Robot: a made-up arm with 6 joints. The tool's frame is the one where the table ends. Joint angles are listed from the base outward.
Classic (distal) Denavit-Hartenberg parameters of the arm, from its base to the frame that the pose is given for. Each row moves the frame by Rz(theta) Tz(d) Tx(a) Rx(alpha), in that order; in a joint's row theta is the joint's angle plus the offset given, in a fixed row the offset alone. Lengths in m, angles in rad.
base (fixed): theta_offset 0.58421  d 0  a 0.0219  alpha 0
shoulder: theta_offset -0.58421  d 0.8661  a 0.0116  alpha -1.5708
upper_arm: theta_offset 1.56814  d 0  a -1.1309  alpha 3.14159
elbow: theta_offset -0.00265  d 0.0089  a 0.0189  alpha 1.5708
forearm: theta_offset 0  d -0.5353  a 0.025  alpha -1.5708
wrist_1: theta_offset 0  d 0.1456  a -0.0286  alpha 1.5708
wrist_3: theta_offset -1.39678  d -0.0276  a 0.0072  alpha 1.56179
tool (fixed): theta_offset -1.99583  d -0.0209  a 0  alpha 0
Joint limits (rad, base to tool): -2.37..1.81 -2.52..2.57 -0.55..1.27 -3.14..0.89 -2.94..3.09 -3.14..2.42
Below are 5 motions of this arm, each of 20 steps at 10 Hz.
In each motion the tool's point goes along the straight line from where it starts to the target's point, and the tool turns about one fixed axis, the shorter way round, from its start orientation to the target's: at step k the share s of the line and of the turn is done. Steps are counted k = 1, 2, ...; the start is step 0. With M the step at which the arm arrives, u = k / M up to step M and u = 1 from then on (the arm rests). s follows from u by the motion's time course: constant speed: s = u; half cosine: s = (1 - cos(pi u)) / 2; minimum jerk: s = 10 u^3 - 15 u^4 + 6 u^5.
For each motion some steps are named. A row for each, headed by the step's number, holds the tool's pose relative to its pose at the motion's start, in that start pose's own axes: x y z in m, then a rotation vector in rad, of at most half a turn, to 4 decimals.
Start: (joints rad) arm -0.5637 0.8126 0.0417 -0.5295 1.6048 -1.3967
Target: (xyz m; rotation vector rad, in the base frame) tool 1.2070 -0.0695 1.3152 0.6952 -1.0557 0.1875
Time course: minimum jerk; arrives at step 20
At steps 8, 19, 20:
8: -0.1436 0.0477 -0.1597 -0.0407 0.1678 0.2638
19: -0.4517 0.1501 -0.5025 -0.1281 0.5279 0.8302
20: -0.4523 0.1503 -0.5031 -0.1283 0.5285 0.8312

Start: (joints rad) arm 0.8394 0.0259 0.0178 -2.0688 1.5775 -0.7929
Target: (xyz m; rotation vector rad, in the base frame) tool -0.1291 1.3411 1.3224 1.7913 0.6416 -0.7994
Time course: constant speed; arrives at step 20
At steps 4, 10, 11, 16, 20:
4: -0.0271 -0.2199 0.0535 -0.1564 0.0478 -0.0457
10: -0.0677 -0.5498 0.1338 -0.3909 0.1195 -0.1144
11: -0.0745 -0.6048 0.1472 -0.4300 0.1314 -0.1258
16: -0.1083 -0.8797 0.2141 -0.6254 0.1912 -0.1830
20: -0.1354 -1.0996 0.2677 -0.7818 0.2390 -0.2287

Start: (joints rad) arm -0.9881 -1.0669 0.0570 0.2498 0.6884 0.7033
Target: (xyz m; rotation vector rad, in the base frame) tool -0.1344 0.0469 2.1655 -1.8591 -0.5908 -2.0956
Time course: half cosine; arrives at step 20
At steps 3, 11, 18, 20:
3: -0.0088 0.0331 -0.0162 -0.0347 0.0074 0.0253
11: -0.0934 0.3517 -0.1721 -0.3676 0.0781 0.2686
18: -0.1575 0.5933 -0.2904 -0.6203 0.1317 0.4531
20: -0.1615 0.6082 -0.2976 -0.6358 0.1350 0.4645

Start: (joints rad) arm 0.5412 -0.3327 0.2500 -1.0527 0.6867 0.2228
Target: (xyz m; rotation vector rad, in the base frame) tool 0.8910 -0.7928 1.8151 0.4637 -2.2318 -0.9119
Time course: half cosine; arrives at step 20
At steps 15, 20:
15: 0.6982 -0.6082 0.2072 -0.1387 -1.4755 0.3346
20: 0.8180 -0.7126 0.2427 -0.1625 -1.7287 0.3920

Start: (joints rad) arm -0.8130 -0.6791 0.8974 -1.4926 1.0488 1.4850
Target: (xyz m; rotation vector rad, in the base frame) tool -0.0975 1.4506 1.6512 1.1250 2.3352 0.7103
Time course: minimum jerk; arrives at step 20
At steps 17, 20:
17: -0.8883 -0.5670 0.6605 0.7718 -1.5605 0.4506
20: -0.9126 -0.5825 0.6786 0.7929 -1.6032 0.4629

